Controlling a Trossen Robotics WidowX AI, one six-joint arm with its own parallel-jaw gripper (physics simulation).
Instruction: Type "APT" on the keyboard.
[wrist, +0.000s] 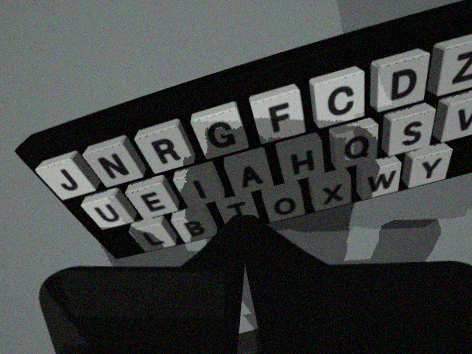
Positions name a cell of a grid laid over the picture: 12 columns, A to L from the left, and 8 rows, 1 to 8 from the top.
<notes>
In view: my gripper (G6) and a black keyboard (J2).
</notes>
